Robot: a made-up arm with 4 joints. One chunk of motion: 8 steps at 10 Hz.
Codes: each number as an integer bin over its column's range. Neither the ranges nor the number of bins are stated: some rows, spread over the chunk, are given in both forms.
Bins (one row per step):
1: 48 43 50 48
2: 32 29 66 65
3: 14 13 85 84
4: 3 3 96 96
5: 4 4 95 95
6: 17 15 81 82
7: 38 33 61 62
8: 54 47 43 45
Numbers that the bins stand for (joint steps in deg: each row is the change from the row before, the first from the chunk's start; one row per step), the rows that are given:
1: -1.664 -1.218 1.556 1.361
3: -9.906 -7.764 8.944 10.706
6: -9.179 -7.327 8.100 10.187
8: -0.209 -0.345 0.078 0.582
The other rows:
2: -5.542 -4.273 4.933 5.774
4: -12.573 -9.945 11.267 13.821
5: -12.330 -9.727 11.056 13.562
7: -4.088 -3.400 3.878 4.995

